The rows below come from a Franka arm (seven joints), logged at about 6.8 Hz.
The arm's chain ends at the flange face. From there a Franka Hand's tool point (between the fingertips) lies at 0.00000 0.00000 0.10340 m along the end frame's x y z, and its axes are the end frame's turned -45 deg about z.
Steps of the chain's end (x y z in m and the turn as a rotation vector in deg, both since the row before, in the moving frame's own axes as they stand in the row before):
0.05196, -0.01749, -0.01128, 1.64, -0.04, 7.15
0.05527, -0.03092, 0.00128, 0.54, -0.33, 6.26
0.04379, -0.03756, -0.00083, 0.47, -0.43, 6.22
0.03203, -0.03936, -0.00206, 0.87, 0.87, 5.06
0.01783, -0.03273, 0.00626, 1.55, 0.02, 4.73
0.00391, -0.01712, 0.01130, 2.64, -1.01, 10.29
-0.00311, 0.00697, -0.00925, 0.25, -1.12, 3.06
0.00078, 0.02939, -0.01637, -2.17, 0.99, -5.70
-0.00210, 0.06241, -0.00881, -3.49, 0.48, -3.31
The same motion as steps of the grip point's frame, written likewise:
0.05128, 0.02236, -0.01132, 1.19, 1.13, 7.15
0.06127, 0.01612, 0.00127, 0.62, 0.15, 6.26
0.05764, 0.00326, -0.00084, 0.64, 0.03, 6.22
0.05270, -0.00509, -0.00208, 0.00, 1.23, 5.06
0.03783, -0.01240, 0.00622, 1.08, 1.11, 4.73
0.01736, -0.01379, 0.01117, 2.58, 1.15, 10.29
-0.00819, 0.00095, -0.00927, 0.97, -0.62, 3.06
-0.02153, 0.02543, -0.01646, -2.23, -0.83, -5.70
-0.04931, 0.04782, -0.00901, -2.81, -2.13, -3.31

